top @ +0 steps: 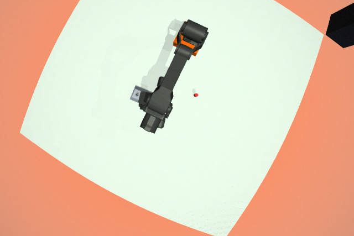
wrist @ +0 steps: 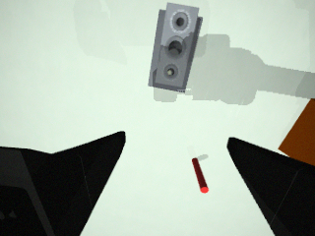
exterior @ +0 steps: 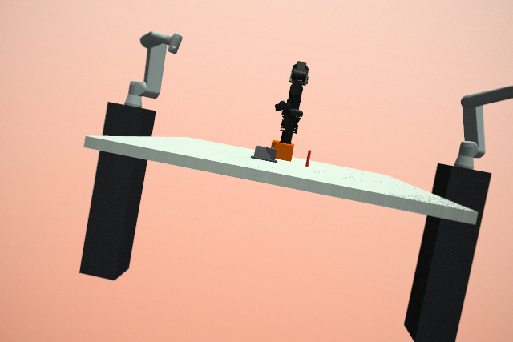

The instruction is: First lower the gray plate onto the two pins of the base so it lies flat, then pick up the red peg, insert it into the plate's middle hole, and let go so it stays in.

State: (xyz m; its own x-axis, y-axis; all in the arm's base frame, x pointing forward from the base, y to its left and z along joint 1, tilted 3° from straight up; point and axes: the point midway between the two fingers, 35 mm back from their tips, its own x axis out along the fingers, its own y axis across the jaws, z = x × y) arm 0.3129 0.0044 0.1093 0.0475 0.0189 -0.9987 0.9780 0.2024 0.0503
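Now: the red peg 120 mm to the left of my gripper tip, 110 mm below it and 90 mm behind it. From my gripper tip the other things lie so: gray plate: 100 mm below, 90 mm to the right, 20 mm ahead.
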